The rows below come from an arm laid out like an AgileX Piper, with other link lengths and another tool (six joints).
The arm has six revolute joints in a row. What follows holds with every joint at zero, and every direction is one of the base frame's.
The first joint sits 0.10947 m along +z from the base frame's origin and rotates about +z.
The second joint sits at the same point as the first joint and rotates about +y.
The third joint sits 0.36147 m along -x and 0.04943 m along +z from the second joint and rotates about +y.
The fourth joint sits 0.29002 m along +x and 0.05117 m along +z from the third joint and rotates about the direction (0.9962, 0, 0.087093).
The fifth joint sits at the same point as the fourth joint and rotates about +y.
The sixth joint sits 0.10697 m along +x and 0.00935 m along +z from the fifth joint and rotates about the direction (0.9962, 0, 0.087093).
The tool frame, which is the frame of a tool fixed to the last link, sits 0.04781 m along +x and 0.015 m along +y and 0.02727 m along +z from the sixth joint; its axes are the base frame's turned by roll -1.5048, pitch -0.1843 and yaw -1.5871 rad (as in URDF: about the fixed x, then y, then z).
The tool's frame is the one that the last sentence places.
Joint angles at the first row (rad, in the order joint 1, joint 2, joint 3, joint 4, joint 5, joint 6):
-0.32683, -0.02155, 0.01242, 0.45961, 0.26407, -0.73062
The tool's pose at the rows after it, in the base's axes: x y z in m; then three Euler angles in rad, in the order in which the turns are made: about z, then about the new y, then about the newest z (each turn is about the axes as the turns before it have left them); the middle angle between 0 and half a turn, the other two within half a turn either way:
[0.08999 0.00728 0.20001 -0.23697 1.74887 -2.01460]
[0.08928 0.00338 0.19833 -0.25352 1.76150 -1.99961]
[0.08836 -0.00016 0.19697 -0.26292 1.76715 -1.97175]
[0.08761 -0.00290 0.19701 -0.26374 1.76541 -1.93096]
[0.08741 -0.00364 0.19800 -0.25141 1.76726 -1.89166]
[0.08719 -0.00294 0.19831 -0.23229 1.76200 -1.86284]
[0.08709 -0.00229 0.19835 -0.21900 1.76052 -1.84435]
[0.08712 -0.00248 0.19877 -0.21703 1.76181 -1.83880]
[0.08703 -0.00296 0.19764 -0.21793 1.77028 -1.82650]
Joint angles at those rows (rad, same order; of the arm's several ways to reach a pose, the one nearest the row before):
-0.32358, -0.01623, 0.00828, 0.36420, 0.27040, -0.62438
-0.30961, -0.01621, 0.00829, 0.24216, 0.27311, -0.48672
-0.28815, -0.01969, 0.01104, 0.12514, 0.27343, -0.34079
-0.26377, -0.02316, 0.01381, 0.03015, 0.27002, -0.20413
-0.23929, -0.02143, 0.01242, -0.01781, 0.27116, -0.11651
-0.21602, -0.02494, 0.01518, -0.03603, 0.26658, -0.06946
-0.20185, -0.02668, 0.01655, -0.04105, 0.26541, -0.04600
-0.19701, -0.02496, 0.01517, -0.05210, 0.26647, -0.02929
-0.19653, -0.02492, 0.01517, -0.05644, 0.27489, -0.01252

